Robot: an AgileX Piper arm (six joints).
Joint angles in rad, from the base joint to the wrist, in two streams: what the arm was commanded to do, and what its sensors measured. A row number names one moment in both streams.
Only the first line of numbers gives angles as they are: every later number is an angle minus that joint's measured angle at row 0.
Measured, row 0: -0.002, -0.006, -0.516, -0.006, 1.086, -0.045
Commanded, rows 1 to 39: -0.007, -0.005, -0.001, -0.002, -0.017, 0.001; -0.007, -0.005, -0.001, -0.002, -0.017, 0.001; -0.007, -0.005, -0.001, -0.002, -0.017, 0.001; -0.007, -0.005, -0.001, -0.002, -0.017, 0.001; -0.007, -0.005, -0.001, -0.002, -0.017, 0.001; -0.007, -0.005, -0.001, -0.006, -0.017, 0.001; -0.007, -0.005, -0.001, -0.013, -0.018, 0.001; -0.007, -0.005, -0.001, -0.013, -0.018, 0.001; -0.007, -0.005, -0.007, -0.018, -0.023, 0.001; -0.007, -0.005, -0.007, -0.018, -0.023, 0.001; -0.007, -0.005, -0.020, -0.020, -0.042, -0.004; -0.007, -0.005, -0.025, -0.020, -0.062, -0.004; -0.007, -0.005, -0.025, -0.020, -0.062, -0.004; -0.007, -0.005, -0.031, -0.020, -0.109, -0.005; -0.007, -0.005, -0.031, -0.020, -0.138, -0.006; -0.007, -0.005, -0.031, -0.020, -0.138, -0.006; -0.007, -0.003, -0.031, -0.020, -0.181, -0.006; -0.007, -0.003, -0.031, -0.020, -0.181, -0.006; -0.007, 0.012, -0.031, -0.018, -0.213, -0.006; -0.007, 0.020, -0.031, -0.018, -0.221, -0.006; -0.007, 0.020, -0.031, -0.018, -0.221, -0.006; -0.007, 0.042, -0.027, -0.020, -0.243, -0.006; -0.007, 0.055, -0.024, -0.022, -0.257, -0.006; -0.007, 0.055, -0.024, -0.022, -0.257, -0.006; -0.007, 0.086, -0.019, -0.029, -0.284, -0.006; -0.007, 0.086, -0.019, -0.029, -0.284, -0.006; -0.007, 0.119, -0.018, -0.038, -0.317, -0.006; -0.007, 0.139, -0.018, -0.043, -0.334, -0.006; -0.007, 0.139, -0.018, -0.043, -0.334, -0.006; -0.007, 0.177, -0.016, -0.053, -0.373, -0.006; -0.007, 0.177, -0.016, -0.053, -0.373, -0.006; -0.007, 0.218, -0.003, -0.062, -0.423, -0.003; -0.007, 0.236, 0.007, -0.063, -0.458, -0.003; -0.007, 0.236, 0.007, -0.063, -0.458, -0.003; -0.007, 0.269, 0.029, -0.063, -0.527, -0.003; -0.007, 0.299, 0.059, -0.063, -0.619, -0.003; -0.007, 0.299, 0.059, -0.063, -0.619, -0.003; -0.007, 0.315, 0.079, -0.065, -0.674, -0.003; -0.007, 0.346, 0.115, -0.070, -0.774, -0.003
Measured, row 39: 0.000, 0.313, 0.076, -0.059, -0.627, 0.000
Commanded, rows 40 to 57: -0.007, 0.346, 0.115, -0.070, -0.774, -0.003; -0.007, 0.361, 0.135, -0.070, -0.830, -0.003; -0.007, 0.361, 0.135, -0.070, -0.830, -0.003; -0.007, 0.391, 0.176, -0.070, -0.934, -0.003; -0.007, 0.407, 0.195, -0.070, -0.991, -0.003; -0.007, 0.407, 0.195, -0.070, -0.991, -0.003; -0.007, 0.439, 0.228, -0.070, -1.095, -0.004; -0.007, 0.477, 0.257, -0.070, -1.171, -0.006; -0.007, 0.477, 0.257, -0.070, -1.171, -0.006; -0.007, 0.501, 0.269, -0.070, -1.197, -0.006; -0.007, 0.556, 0.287, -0.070, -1.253, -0.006; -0.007, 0.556, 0.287, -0.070, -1.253, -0.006; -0.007, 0.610, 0.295, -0.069, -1.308, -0.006; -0.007, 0.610, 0.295, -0.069, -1.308, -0.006; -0.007, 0.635, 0.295, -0.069, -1.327, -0.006; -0.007, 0.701, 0.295, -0.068, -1.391, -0.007; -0.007, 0.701, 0.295, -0.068, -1.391, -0.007; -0.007, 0.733, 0.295, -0.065, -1.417, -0.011
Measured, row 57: 0.000, 0.665, 0.293, -0.061, -1.321, 0.000
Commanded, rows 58 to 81: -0.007, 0.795, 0.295, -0.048, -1.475, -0.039; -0.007, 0.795, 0.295, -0.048, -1.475, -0.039; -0.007, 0.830, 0.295, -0.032, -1.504, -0.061; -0.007, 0.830, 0.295, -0.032, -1.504, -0.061; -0.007, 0.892, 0.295, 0.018, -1.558, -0.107; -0.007, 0.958, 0.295, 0.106, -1.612, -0.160; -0.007, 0.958, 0.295, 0.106, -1.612, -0.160; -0.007, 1.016, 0.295, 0.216, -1.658, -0.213; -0.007, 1.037, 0.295, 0.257, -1.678, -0.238; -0.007, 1.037, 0.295, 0.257, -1.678, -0.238; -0.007, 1.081, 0.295, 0.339, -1.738, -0.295; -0.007, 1.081, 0.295, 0.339, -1.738, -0.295; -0.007, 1.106, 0.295, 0.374, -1.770, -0.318; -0.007, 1.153, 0.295, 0.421, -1.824, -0.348; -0.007, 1.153, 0.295, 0.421, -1.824, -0.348; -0.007, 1.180, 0.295, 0.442, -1.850, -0.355; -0.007, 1.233, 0.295, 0.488, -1.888, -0.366; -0.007, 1.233, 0.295, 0.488, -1.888, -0.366; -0.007, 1.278, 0.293, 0.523, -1.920, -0.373; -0.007, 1.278, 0.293, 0.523, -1.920, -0.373; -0.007, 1.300, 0.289, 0.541, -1.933, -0.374; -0.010, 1.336, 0.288, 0.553, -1.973, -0.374; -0.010, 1.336, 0.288, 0.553, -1.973, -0.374; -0.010, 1.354, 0.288, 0.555, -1.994, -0.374
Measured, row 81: -0.002, 1.319, 0.291, 0.533, -1.920, -0.365
